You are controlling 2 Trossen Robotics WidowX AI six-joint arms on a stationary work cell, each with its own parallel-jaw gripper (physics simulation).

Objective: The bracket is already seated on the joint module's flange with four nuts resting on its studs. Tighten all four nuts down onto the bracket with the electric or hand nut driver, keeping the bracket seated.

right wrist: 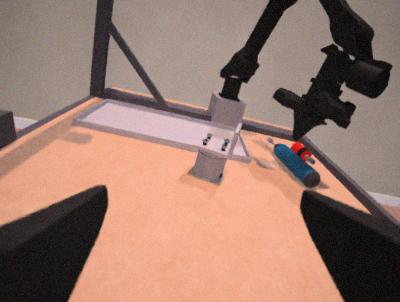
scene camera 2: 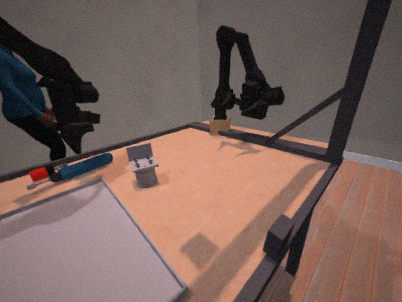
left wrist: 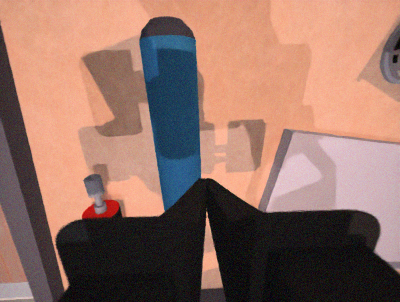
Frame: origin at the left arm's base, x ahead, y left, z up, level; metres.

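Seen in the pictures: left gripper, between the fingertips: [right wrist: 294, 140] [scene camera 2: 78, 154] [left wrist: 205, 184]; right gripper, between the fingertips: [right wrist: 206, 197] [scene camera 2: 230, 110]; left arm's base, origin of its link: [right wrist: 228, 97]; right arm's base, origin of its link: [scene camera 2: 220, 118].
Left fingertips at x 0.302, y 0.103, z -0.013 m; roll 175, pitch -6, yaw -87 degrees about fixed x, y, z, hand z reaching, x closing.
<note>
Offsets run from my left fingertips to a thing's top centre. "pt": to the spot under its first point.
The grey joint module @(dx +0.097, dy -0.217, dz -0.001 m) [scene camera 2: 147, 178] [right wrist: 209, 168] stands upright on the table, with the bracket [scene camera 2: 140, 151] [right wrist: 216, 144] on top. Small dark nuts and studs show on the bracket; how far down the nuts sit is too small to tell. A long blue driver @(pt dx +0.008, dy -0.002, dz -0.049 m) [scene camera 2: 86, 166] [left wrist: 175, 100] [right wrist: 296, 165] lies on the table beside a shorter red-and-black driver @(dx -0.072, dy +0.096, dz -0.041 m) [scene camera 2: 38, 174] [left wrist: 102, 208] [right wrist: 300, 149]. My left gripper [scene camera 2: 76, 145] [left wrist: 205, 184] [right wrist: 294, 140] is shut and empty, pointing down above the blue driver. My right gripper [right wrist: 206, 197] is open and empty, high at the table's far side in the scene view.
A pale, low-rimmed tray @(dx -0.117, dy -0.294, dz -0.059 m) [scene camera 2: 100, 255] [left wrist: 367, 175] [right wrist: 150, 126] lies near the module and the drivers. A dark frame post [scene camera 2: 356, 85] and a dark block @(dx +0.112, dy -0.590, dz -0.018 m) [scene camera 2: 278, 237] stand along the table's edge. A person in blue [scene camera 2: 21, 92] stands beyond the left arm.
</note>
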